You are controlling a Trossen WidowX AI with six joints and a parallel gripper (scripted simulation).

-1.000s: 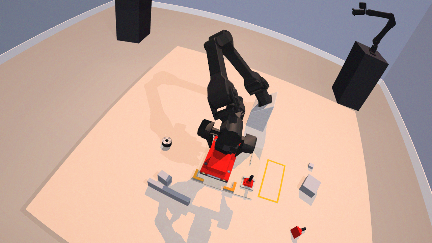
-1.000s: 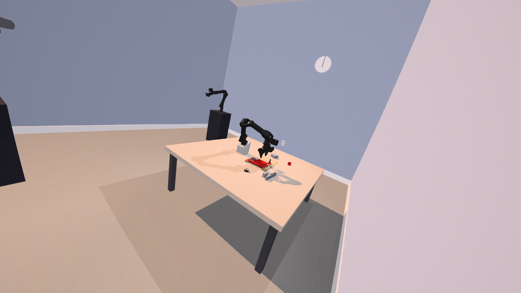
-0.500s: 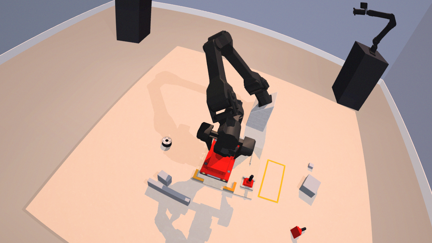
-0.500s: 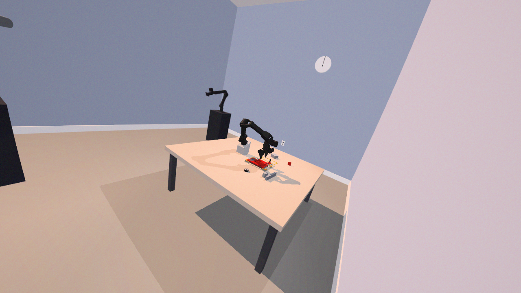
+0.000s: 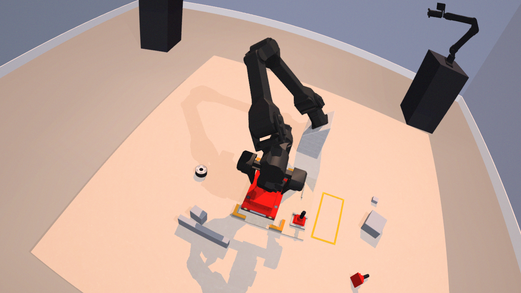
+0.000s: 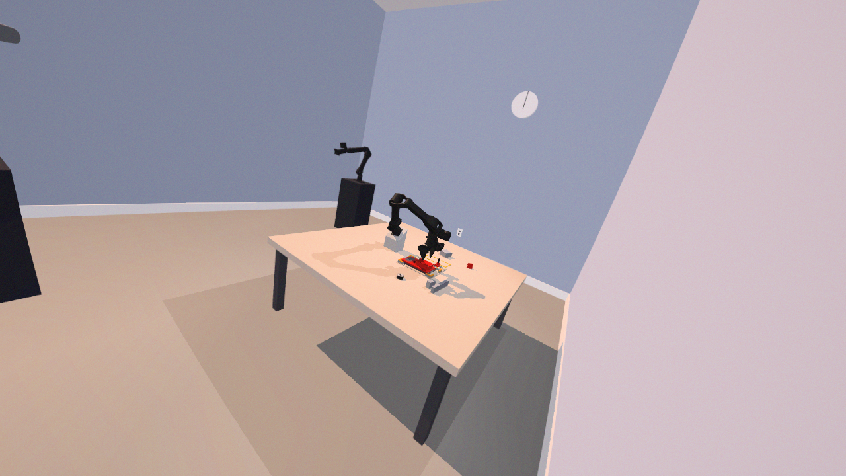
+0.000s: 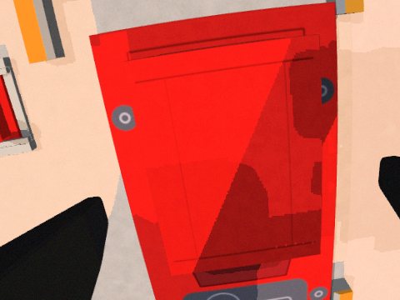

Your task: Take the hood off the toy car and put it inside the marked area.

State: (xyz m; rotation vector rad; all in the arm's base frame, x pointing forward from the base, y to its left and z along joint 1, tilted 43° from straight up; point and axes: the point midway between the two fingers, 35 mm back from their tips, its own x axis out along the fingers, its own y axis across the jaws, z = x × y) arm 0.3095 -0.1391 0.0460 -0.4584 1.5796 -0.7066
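Right now my gripper tip is 3 cm above the red hood. The rest, counted from my gripper tip: black wheel: 22 cm to the right, 7 cm below, 5 cm behind.
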